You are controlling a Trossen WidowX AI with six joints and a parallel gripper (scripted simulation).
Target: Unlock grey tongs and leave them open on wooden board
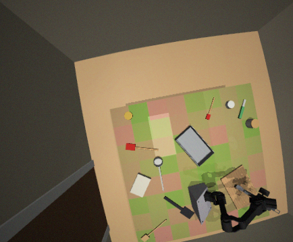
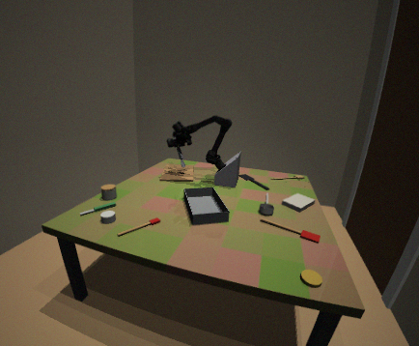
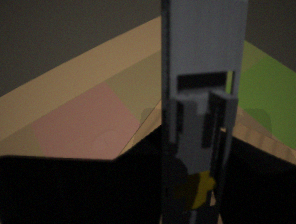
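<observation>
Right now my gripper tip is 20 mm short of the yellow lock piece, 20 mm to the right of it and 20 mm below it. The rest, counted from my gripper tip: wooden board: 10 mm ahead, 30 mm to the left, 200 mm below; roasting tin: 520 mm ahead, 360 mm to the left, 180 mm below; black spatula: 10 mm behind, 610 mm to the left, 210 mm below.
</observation>
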